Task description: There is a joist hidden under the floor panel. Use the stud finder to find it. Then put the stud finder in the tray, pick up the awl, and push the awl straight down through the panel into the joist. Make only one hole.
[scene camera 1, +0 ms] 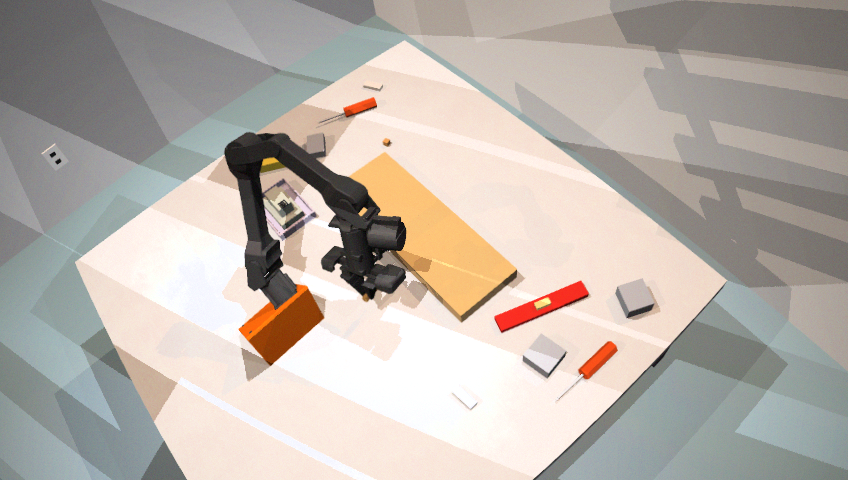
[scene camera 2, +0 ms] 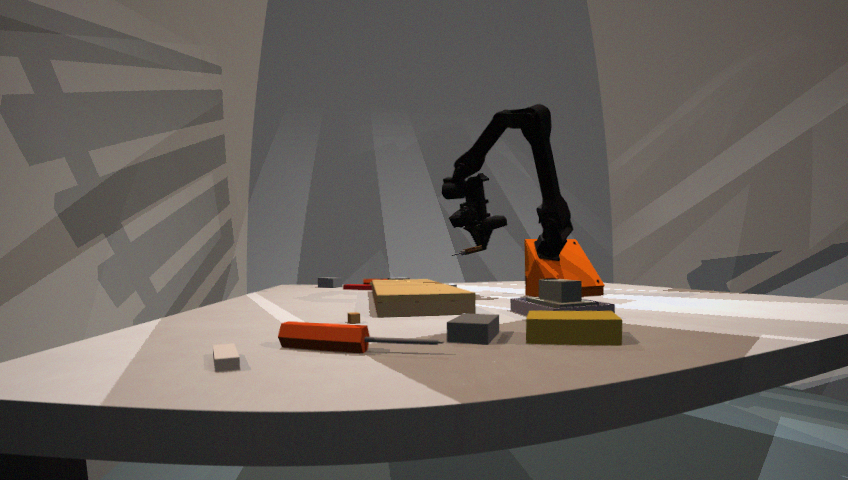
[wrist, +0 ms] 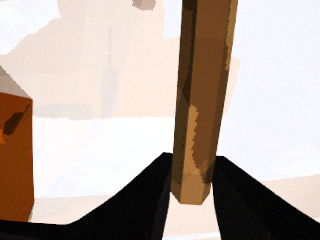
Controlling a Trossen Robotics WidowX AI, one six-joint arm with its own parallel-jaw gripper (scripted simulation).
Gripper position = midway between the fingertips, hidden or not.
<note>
The gripper (scene camera 1: 368, 297) holds an awl. Also in view: a stud finder (scene camera 2: 557, 293), a red level (scene camera 1: 506, 321) and a yellow block (scene camera 2: 593, 328).
The stud finder is seen too in scene camera 1 (scene camera 1: 277, 202). The gripper shows as well in scene camera 2 (scene camera 2: 482, 249) and in the wrist view (wrist: 192, 163). The wrist view does not show the stud finder: it is out of frame. The wrist view does not show the red level: it is out of frame.
</note>
